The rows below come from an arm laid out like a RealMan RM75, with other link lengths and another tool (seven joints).
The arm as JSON. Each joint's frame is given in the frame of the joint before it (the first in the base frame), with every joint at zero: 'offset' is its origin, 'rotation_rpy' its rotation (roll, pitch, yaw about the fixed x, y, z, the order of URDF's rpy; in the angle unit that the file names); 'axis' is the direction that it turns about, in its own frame. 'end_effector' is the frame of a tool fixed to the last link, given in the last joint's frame.
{
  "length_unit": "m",
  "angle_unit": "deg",
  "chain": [
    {
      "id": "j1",
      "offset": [
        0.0,
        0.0,
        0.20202
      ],
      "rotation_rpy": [
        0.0,
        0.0,
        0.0
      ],
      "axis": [
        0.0,
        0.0,
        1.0
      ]
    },
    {
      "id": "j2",
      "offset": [
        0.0,
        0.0,
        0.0
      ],
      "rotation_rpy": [
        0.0,
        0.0,
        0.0
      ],
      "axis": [
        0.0,
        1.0,
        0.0
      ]
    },
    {
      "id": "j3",
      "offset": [
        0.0,
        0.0,
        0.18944
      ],
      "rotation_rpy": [
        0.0,
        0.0,
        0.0
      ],
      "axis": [
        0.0,
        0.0,
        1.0
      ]
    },
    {
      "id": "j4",
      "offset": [
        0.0,
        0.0,
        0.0
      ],
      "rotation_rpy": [
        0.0,
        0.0,
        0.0
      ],
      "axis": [
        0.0,
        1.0,
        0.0
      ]
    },
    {
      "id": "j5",
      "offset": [
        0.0,
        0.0,
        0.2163
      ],
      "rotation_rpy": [
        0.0,
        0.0,
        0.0
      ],
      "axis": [
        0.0,
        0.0,
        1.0
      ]
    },
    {
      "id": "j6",
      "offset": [
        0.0,
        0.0,
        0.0
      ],
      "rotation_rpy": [
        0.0,
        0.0,
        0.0
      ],
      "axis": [
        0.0,
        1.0,
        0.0
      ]
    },
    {
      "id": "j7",
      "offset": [
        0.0,
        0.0,
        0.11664
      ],
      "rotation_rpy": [
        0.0,
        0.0,
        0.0
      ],
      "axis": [
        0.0,
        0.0,
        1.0
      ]
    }
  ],
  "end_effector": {
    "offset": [
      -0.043,
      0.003,
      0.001
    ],
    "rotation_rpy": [
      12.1,
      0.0,
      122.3
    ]
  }
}
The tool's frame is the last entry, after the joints.
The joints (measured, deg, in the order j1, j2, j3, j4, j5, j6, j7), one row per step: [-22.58 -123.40 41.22 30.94 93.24 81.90 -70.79]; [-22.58 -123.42 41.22 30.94 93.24 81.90 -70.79]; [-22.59 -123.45 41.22 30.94 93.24 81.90 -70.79]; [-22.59 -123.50 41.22 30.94 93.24 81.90 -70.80]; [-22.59 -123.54 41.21 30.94 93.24 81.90 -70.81]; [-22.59 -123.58 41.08 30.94 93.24 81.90 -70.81]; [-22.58 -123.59 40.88 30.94 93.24 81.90 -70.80]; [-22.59 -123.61 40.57 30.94 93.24 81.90 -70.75]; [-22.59 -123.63 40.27 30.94 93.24 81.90 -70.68]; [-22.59 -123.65 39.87 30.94 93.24 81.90 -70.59]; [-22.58 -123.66 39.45 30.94 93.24 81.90 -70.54]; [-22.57 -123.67 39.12 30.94 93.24 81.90 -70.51]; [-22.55 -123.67 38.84 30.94 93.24 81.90 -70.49]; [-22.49 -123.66 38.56 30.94 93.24 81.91 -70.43]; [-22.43 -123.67 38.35 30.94 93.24 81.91 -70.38]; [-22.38 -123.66 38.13 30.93 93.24 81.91 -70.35]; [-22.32 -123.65 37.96 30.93 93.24 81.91 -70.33]
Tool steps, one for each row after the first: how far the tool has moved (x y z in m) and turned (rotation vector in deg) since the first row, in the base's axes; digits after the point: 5 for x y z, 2 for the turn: [0.00008 -0.00003 -0.00012 -0.01 -0.02 0.00]; [0.00024 -0.00003 -0.00030 -0.02 -0.05 -0.01]; [0.00044 -0.00012 -0.00061 -0.04 -0.10 0.00]; [0.00059 -0.00018 -0.00083 -0.06 -0.14 0.01]; [0.00059 -0.00016 -0.00081 0.03 -0.22 0.08]; [0.00035 -0.00008 -0.00046 0.18 -0.29 0.19]; [0.00008 0.00017 0.00006 0.44 -0.38 0.32]; [-0.00024 0.00037 0.00055 0.70 -0.45 0.45]; [-0.00069 0.00064 0.00126 1.04 -0.54 0.62]; [-0.00123 0.00087 0.00206 1.39 -0.65 0.83]; [-0.00166 0.00102 0.00267 1.65 -0.75 1.00]; [-0.00210 0.00111 0.00325 1.88 -0.82 1.17]; [-0.00277 0.00103 0.00389 2.12 -0.87 1.34]; [-0.00330 0.00088 0.00426 2.31 -0.91 1.48]; [-0.00386 0.00077 0.00474 2.49 -0.96 1.64]; [-0.00439 0.00061 0.00515 2.63 -0.99 1.79]
